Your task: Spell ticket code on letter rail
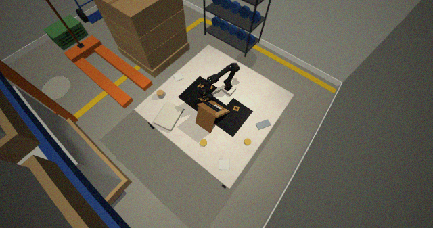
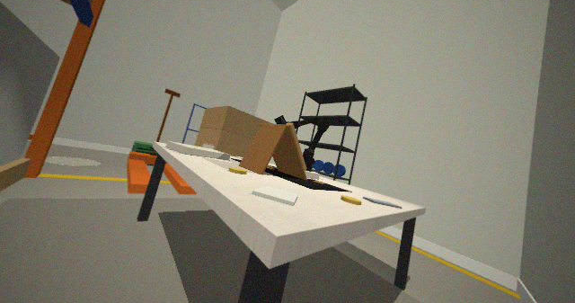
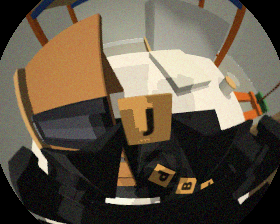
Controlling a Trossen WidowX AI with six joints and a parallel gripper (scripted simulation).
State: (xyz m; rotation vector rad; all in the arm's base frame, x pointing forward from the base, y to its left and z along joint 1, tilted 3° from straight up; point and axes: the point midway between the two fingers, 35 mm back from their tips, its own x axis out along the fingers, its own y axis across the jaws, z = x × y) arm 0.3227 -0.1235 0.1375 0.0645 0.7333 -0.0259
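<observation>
My gripper tip is now 160 mm to the right of the white ticket, 80 mm above it and 60 mm past it. From my gripper tip the other things lie so: black mat: 160 mm below, 150 mm behind, 100 mm to the left; grey card: 660 mm to the left, 190 mm behind, 160 mm below.
</observation>
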